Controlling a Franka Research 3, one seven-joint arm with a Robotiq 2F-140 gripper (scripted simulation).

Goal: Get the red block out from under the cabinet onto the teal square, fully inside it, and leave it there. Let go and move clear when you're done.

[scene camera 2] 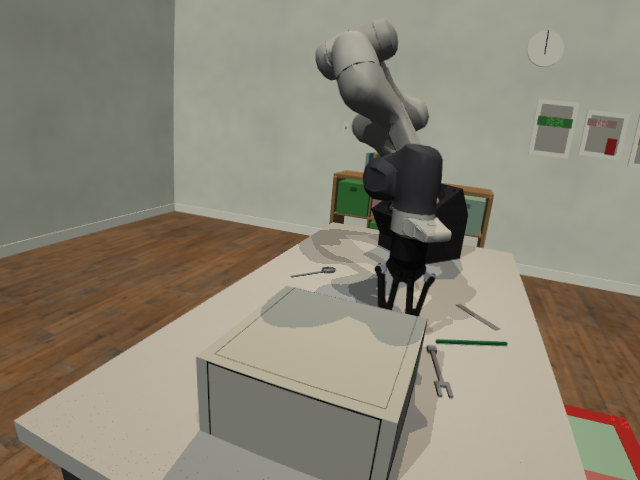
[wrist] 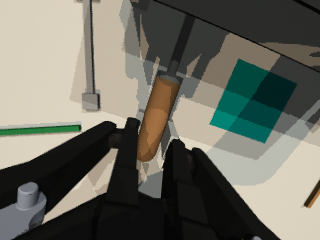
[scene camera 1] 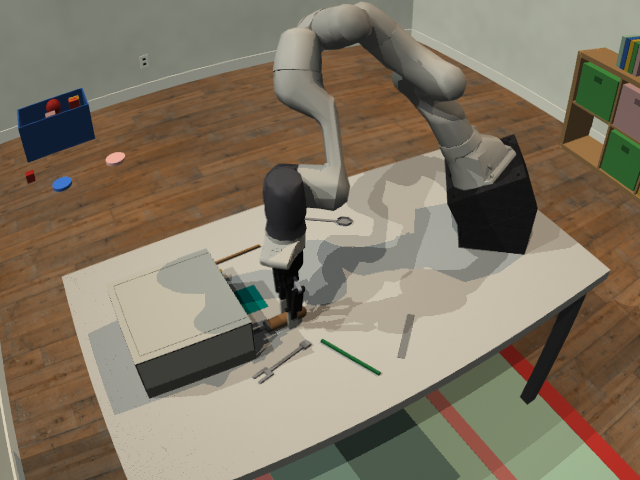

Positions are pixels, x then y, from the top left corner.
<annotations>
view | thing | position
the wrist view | my gripper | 153,123
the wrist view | tool with grey shaft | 166,86
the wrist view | teal square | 253,100
</annotations>
